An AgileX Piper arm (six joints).
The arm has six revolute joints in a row. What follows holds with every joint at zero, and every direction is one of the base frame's. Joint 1 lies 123.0 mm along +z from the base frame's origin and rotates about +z. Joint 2 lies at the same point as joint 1 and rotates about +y. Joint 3 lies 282.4 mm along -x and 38.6 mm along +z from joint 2 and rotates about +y. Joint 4 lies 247.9 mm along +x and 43.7 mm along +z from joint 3 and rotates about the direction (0.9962, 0, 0.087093). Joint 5 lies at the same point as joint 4 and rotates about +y. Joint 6 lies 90.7 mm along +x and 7.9 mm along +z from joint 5 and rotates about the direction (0.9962, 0, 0.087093). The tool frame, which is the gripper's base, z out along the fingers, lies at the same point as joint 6; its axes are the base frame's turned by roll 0.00, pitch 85.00 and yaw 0.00 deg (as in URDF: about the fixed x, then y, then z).
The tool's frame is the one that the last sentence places.
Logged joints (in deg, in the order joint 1, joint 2, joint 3, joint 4, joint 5, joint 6), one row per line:
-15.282, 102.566, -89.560, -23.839, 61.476, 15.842
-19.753, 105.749, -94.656, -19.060, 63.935, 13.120
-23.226, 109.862, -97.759, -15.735, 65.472, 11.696
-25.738, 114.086, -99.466, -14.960, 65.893, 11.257
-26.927, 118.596, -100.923, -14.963, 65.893, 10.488
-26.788, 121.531, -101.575, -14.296, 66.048, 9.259
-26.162, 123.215, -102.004, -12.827, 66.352, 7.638
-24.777, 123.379, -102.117, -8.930, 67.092, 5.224
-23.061, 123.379, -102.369, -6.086, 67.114, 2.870
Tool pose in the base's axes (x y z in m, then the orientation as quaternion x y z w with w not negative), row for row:
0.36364, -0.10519, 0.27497, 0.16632, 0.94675, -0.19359, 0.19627
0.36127, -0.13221, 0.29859, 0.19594, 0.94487, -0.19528, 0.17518
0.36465, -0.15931, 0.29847, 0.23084, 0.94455, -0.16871, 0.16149
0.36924, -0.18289, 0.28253, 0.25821, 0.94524, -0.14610, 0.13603
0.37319, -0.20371, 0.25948, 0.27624, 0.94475, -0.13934, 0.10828
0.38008, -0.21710, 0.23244, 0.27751, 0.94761, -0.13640, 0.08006
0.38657, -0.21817, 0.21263, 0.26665, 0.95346, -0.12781, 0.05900
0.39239, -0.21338, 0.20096, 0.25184, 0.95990, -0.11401, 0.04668
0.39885, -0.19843, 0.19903, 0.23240, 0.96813, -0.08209, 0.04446
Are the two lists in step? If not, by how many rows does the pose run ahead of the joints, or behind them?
The pose runs 1 row behind the joints: the pose in row i belongs to the joints in row i - 1.
